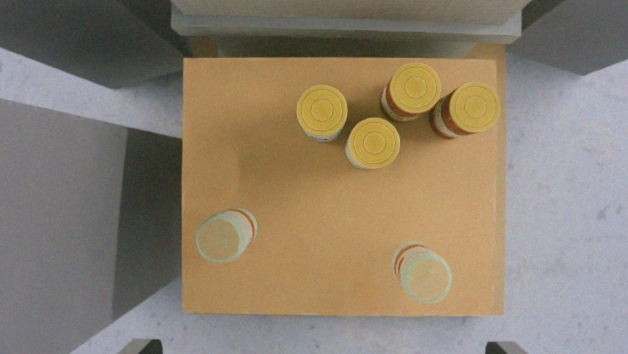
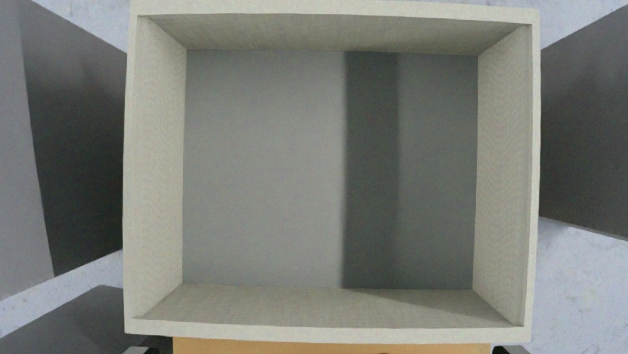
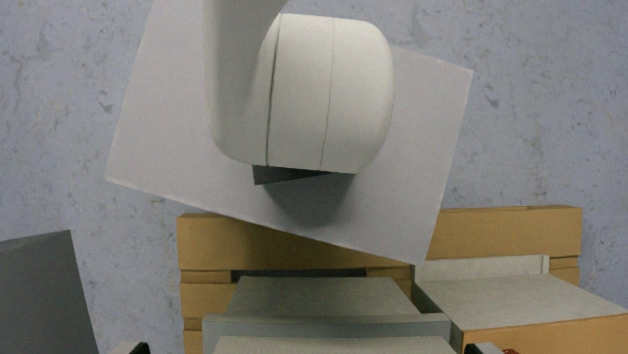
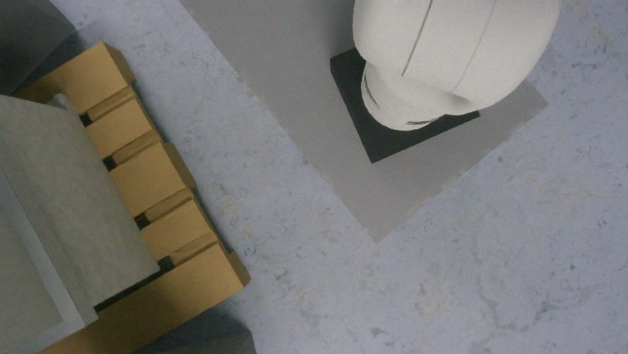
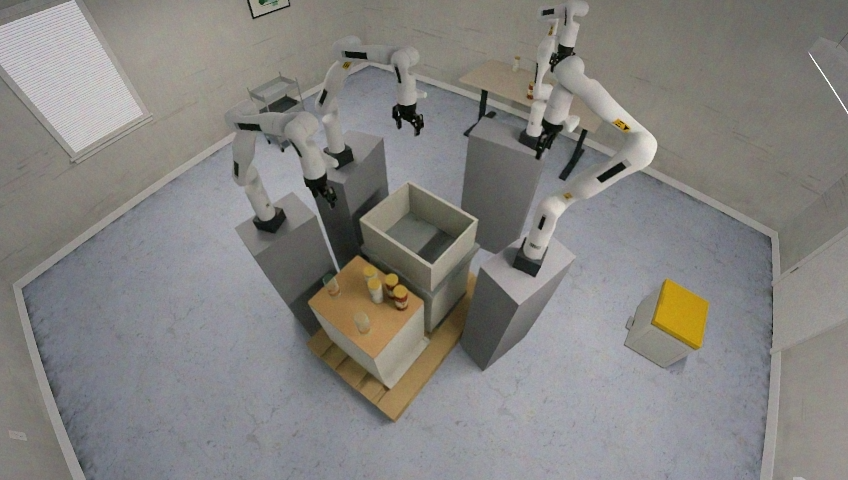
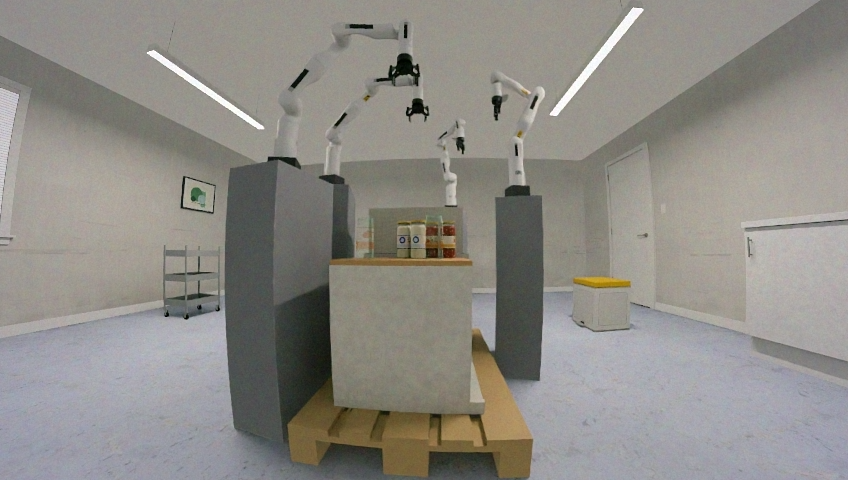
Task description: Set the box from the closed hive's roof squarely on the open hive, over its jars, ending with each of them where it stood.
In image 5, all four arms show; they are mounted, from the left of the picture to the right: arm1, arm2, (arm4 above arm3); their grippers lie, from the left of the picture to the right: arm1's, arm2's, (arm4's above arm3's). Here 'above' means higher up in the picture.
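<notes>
The box (image 2: 150, 175) (image 5: 389, 255) is a pale open frame sitting on the closed hive's grey roof (image 2: 260, 175) (image 1: 345, 26). The open hive's brown top (image 1: 300, 200) (image 5: 342, 303) is beside it. Two white jars (image 1: 322, 110) and two red jars (image 1: 415, 89) with yellow lids stand near its edge by the closed hive; a clear glass jar (image 1: 220, 240) and another clear glass jar (image 1: 427, 277) stand farther off. Arm1's gripper (image 1: 324, 347) (image 5: 324, 199), arm2's gripper (image 2: 326, 350) (image 5: 409, 124) and arm3's gripper (image 3: 307, 348) are open, above and apart from the box. Arm4's gripper (image 5: 558, 59) is too small to tell.
Both hives share a wooden pallet (image 5: 440, 350) (image 6: 404, 428). Tall grey pedestals carry the arms close around it; one pedestal (image 5: 517, 309) stands right of the hives. A yellow-lidded bin (image 5: 681, 312) (image 6: 601, 303), a table (image 5: 493, 80) and a trolley (image 6: 191, 277) stand farther away.
</notes>
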